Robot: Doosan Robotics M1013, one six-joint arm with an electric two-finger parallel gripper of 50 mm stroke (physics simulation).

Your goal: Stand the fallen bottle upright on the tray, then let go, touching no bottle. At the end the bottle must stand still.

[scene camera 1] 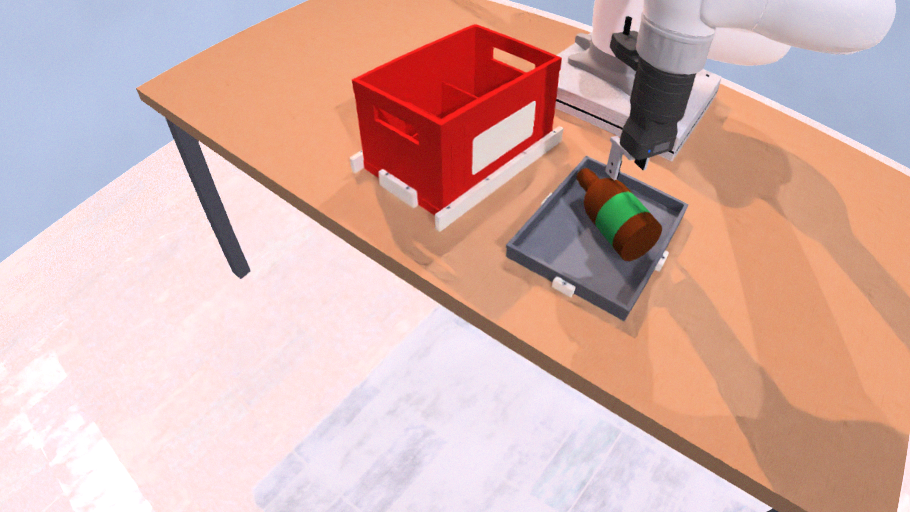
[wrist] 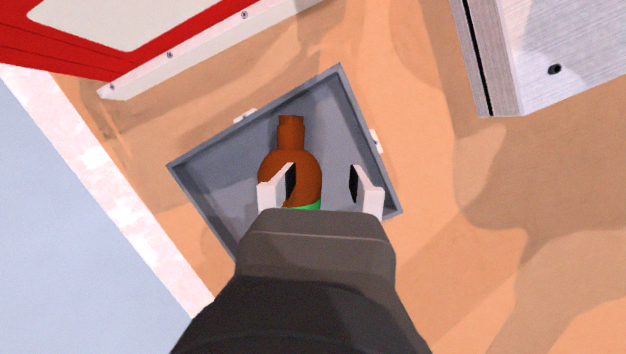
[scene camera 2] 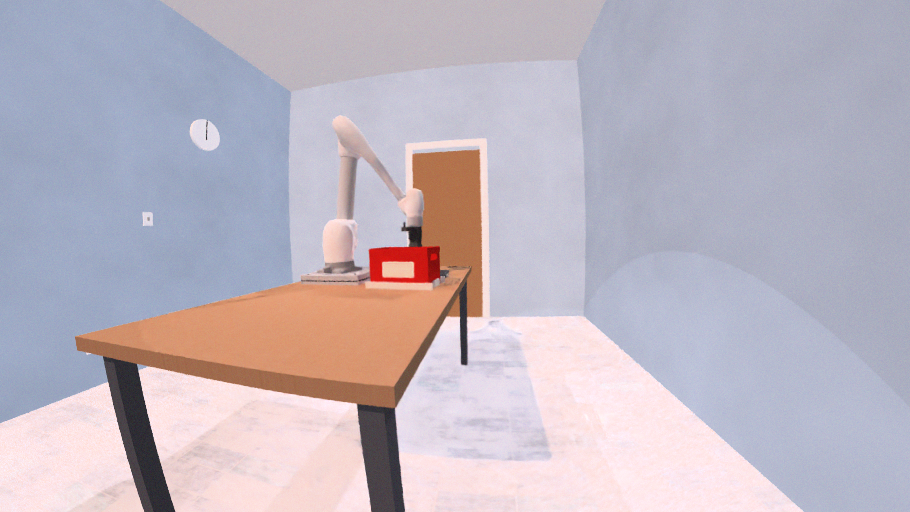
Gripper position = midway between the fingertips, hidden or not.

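Note:
Scene camera 1 shows my gripper (scene camera 1: 626,170) and a white rail (scene camera 1: 473,196). A brown bottle (wrist: 306,194) is visible, and my gripper appears again in the wrist view (wrist: 322,175).

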